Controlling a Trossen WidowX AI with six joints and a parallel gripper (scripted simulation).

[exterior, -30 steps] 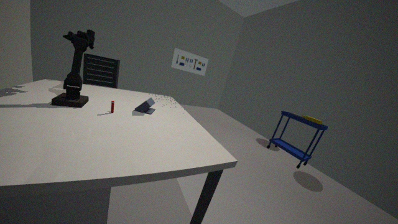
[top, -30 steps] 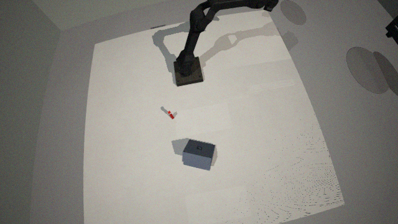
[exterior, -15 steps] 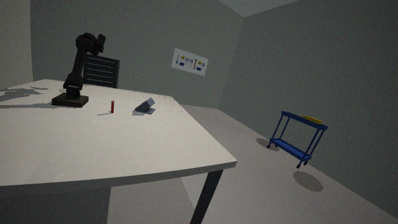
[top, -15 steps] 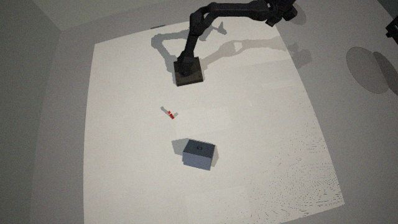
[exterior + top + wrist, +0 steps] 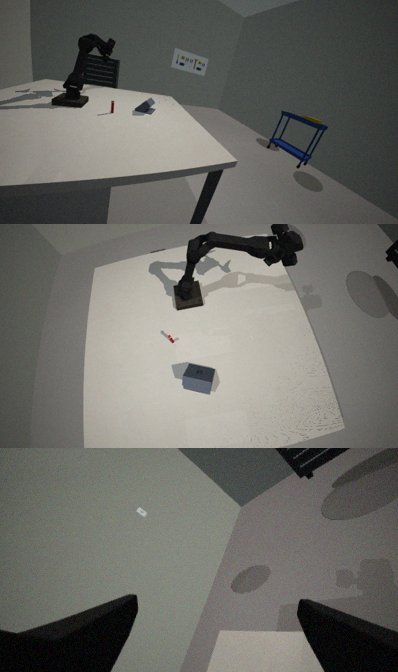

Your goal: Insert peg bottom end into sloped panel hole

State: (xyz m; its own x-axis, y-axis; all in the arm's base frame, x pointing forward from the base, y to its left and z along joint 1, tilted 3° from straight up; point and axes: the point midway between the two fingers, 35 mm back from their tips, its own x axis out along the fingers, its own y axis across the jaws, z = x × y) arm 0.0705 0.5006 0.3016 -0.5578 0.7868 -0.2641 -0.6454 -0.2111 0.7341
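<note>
Now: gripper tip 170 mm short of the red square peg, 660 mm to the left of it and 290 mm above it. From my gripper tip the other things lie so: grey sloped panel block: 390 mm ahead, 570 mm to the right, 310 mm below.
</note>
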